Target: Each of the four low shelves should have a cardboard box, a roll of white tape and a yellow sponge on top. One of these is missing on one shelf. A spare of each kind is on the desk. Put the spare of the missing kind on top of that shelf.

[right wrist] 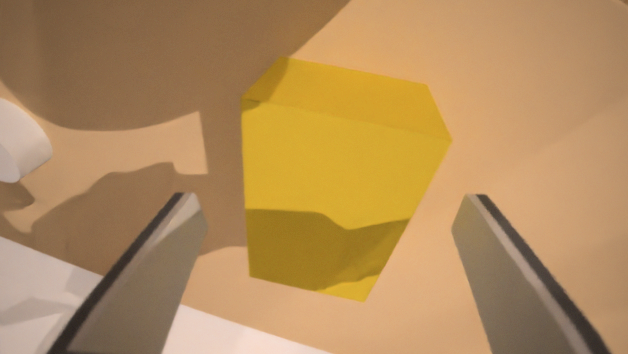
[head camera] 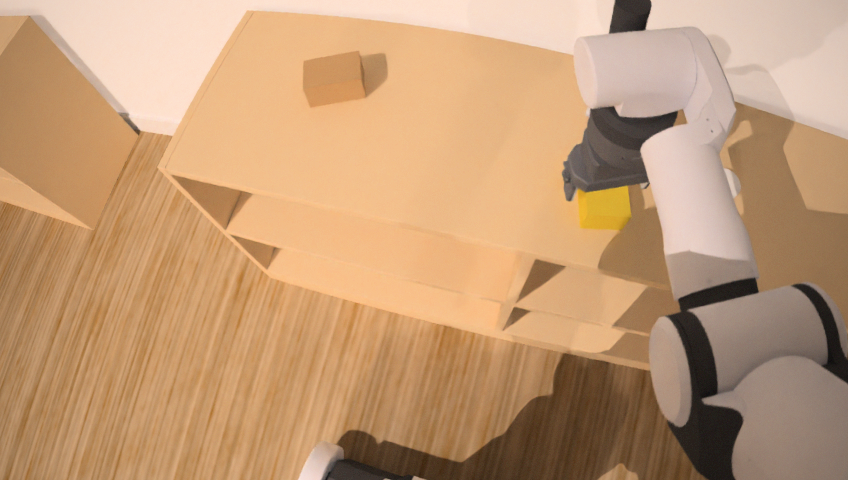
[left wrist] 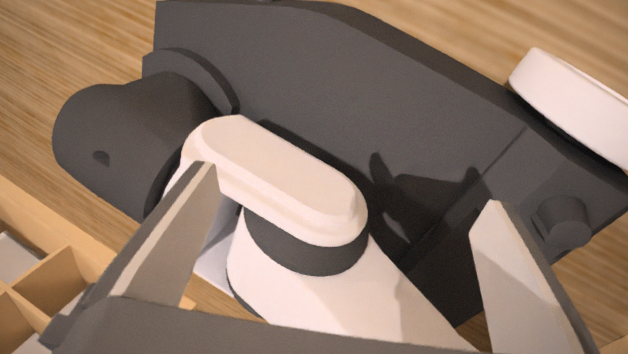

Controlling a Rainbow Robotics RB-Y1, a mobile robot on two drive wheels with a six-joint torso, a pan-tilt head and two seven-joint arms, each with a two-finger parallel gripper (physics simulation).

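Frame: origin at the robot's base, x ahead, y left, z up, level; metres.
Seen in the pictures: left gripper, fingertip midpoint: (left wrist: pixel 347 199); right gripper, fingertip midpoint: (right wrist: pixel 326 211) (head camera: pixel 606 188).
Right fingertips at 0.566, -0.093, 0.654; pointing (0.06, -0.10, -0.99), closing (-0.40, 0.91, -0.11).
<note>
A point is followed by its place in that frame, as x, y, z.
A low shelf (head camera: pixel 416 136) @(0.596, 0.184, 0.611) (right wrist: pixel 540 100) @(0.504, -0.030, 0.611) carries three things on its top. A brown cardboard box (head camera: pixel 334 79) @(0.635, 0.323, 0.661) lies at its upper left in the head view. A yellow sponge (head camera: pixel 605 208) @(0.535, -0.097, 0.656) (right wrist: pixel 340 165) @(0.542, -0.098, 0.656) rests on the top near the front edge. A roll of white tape (head camera: pixel 735 183) @(0.654, -0.305, 0.635) (right wrist: pixel 22 142) @(0.639, -0.268, 0.626) is partly hidden behind my right arm in the head view and cut off at the left in the right wrist view. My right gripper (right wrist: pixel 326 211) @(0.566, -0.093, 0.654) is open and empty, with the sponge just beyond and between its fingertips. My left gripper (left wrist: pixel 347 199) @(-0.211, 0.228, 0.435) is open and empty.
Another wooden shelf unit (head camera: pixel 65 130) @(0.592, 1.297, 0.303) stands at the left of the head view. The white wall (head camera: pixel 416 11) @(0.844, 0.263, 0.626) runs behind the shelf. In the left wrist view, my dark base fills the middle, and a wooden compartment unit (left wrist: pixel 50 275) @(-1.058, -1.124, 0.194) stands at the lower left.
</note>
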